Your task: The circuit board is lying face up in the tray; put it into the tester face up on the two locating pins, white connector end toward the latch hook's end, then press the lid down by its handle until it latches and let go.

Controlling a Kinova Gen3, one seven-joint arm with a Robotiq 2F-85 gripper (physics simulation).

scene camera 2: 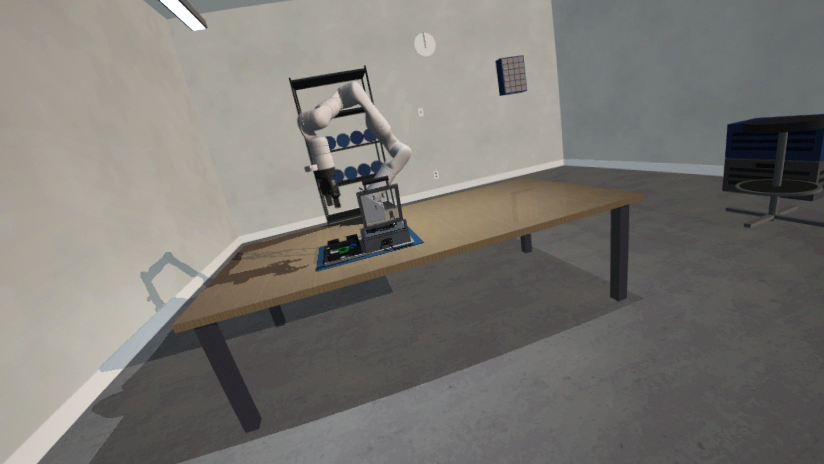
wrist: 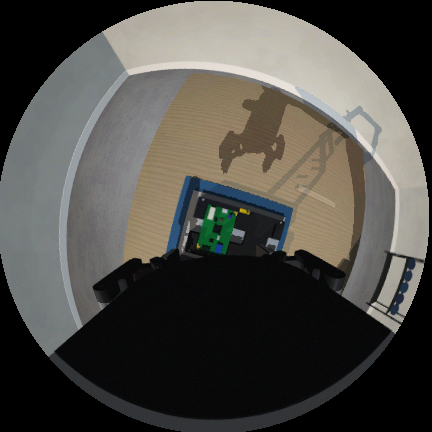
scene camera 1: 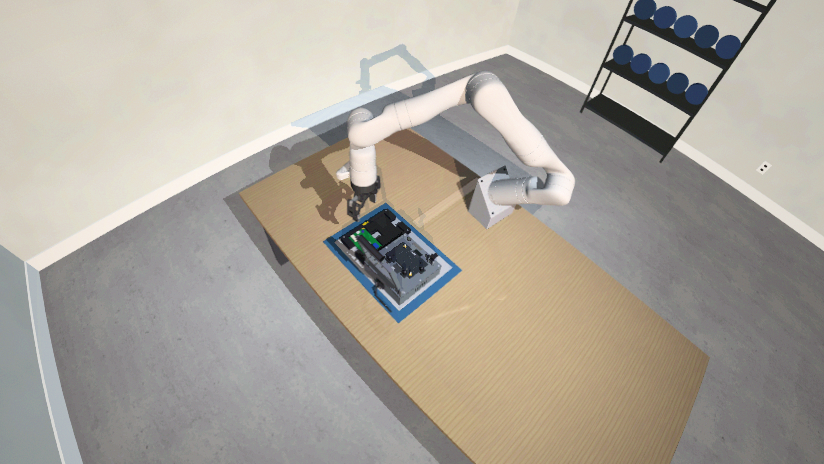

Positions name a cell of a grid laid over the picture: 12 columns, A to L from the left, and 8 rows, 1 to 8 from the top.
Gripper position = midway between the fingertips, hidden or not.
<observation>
The gripper (wrist: G5) is open, with nothing in its grasp. Also in view: a green circuit board (wrist: G5). Also in view: a clear lid (scene camera 2: F4).
</observation>
